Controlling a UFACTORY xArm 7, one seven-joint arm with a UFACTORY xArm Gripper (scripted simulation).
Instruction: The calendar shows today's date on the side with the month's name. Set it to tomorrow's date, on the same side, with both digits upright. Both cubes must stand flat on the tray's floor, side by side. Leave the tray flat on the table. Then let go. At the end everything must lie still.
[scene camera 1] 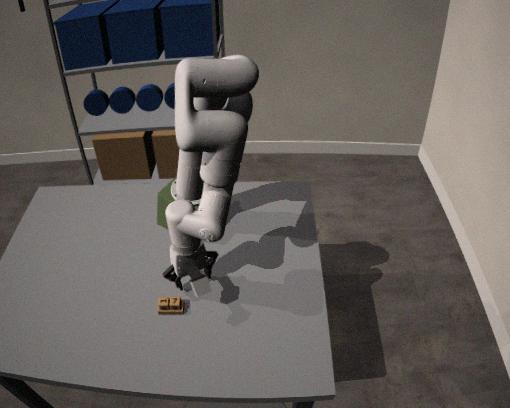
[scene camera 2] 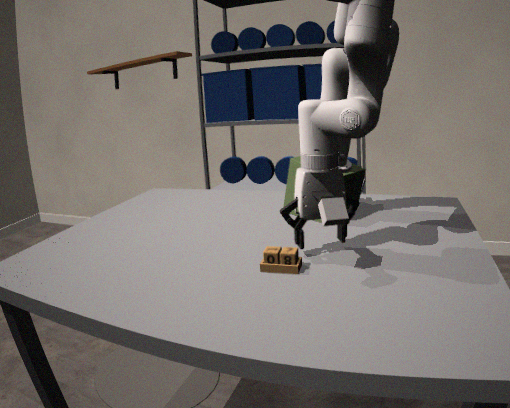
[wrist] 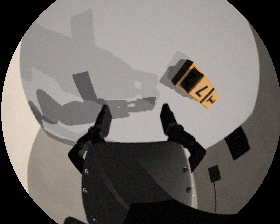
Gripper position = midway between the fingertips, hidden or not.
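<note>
The gripper [scene camera 2: 321, 243] is visible, also at [scene camera 1: 194, 281] and, for the wrist view, at [wrist: 135, 110].
</note>
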